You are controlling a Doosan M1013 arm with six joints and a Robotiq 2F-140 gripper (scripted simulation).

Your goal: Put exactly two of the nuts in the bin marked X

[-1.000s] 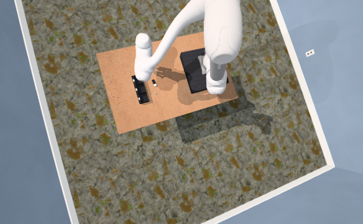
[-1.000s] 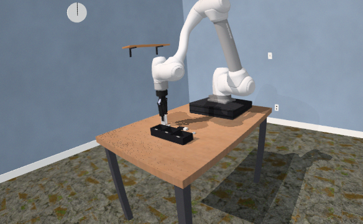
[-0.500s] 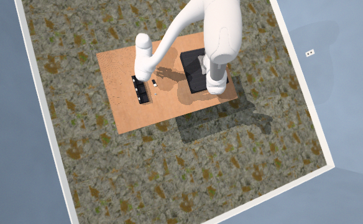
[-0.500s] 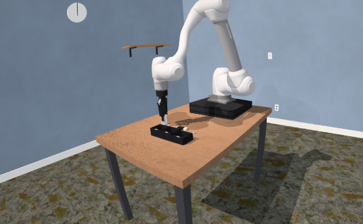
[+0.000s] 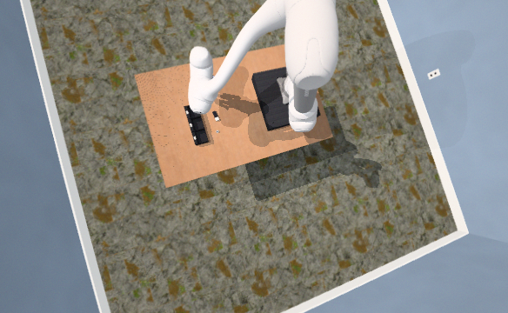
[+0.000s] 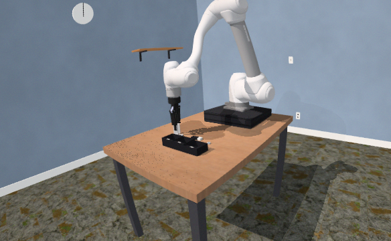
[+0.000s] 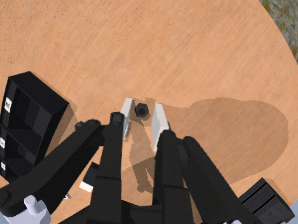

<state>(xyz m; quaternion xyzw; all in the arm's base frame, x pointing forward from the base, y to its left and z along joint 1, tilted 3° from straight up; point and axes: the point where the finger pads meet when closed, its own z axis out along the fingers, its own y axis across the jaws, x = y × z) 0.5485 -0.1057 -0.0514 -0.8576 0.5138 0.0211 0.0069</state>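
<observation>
Right now the white piece is 40 mm to the left of my hand and 30 mm below it. Round my hand: pale nut (10 mm ahead, 260 mm to the left, 30 mm below); then black bin row (120 mm ahead, 180 mm to the left, 10 mm below).
</observation>
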